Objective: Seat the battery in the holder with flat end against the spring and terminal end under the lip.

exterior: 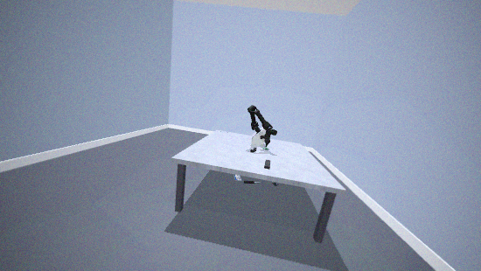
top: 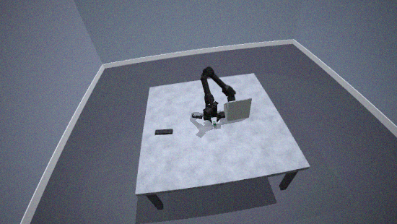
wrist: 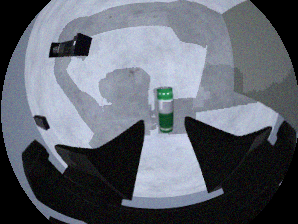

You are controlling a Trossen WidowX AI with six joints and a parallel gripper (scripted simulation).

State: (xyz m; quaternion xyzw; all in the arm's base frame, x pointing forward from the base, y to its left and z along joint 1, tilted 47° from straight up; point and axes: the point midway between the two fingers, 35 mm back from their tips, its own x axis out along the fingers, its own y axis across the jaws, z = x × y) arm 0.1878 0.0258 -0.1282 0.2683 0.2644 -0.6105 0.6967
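Right now the battery is 3 cm below my gripper tip.
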